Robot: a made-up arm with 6 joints.
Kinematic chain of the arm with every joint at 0, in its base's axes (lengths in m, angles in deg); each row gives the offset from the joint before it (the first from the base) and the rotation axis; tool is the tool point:
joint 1: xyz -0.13 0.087 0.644 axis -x
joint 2: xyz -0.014 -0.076 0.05 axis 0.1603 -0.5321 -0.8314
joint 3: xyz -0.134 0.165 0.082 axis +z
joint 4: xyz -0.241 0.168 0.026 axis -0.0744 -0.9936 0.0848
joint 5: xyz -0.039 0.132 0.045 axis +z
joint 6: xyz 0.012 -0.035 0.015 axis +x
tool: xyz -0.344 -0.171 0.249
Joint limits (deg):
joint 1: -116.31..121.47
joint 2: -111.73..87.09
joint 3: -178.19..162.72
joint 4: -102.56..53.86
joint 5: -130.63..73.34
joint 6: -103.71..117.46
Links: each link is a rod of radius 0.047 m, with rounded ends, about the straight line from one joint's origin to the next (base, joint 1, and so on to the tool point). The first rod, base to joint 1, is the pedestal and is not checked.
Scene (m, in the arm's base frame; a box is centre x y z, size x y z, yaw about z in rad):
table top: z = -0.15
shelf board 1: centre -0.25 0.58 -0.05 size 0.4 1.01 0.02 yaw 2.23
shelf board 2: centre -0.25 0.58 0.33 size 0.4 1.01 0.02 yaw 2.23
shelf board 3: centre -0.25 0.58 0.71 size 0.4 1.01 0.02 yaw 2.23
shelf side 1: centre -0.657 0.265 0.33 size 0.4 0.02 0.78 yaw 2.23
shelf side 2: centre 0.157 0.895 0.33 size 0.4 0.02 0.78 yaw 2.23
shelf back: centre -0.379 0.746 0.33 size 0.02 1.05 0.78 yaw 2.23
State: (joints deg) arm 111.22 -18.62 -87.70 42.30 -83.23 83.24
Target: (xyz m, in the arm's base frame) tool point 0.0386 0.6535 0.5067
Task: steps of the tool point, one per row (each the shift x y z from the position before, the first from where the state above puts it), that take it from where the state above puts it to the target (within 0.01 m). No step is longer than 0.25 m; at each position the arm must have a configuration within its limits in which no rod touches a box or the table.
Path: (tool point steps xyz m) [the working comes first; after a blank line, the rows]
Joints at the target: 121.47 35.35 -94.57 -5.11 -130.63 -61.01
Straight joint move there: touches shelf board 2.

1: 0.1192 0.0778 -0.0855
2: 0.1337 0.1285 -0.0492
3: 0.1249 0.1714 0.0049
4: 0.0914 0.1969 0.0670
5: 0.0369 0.1968 0.1247
6: -0.0288 0.1690 0.1665
7: -0.0710 0.0472 0.0064
8: -0.0743 0.0172 0.0229
9: -0.0700 -0.0135 0.0352
10: -0.0603 -0.0432 0.0423
11: -0.0473 -0.0696 0.0429
12: -0.0652 0.1010 0.0046
13: -0.0741 0.0788 -0.0046

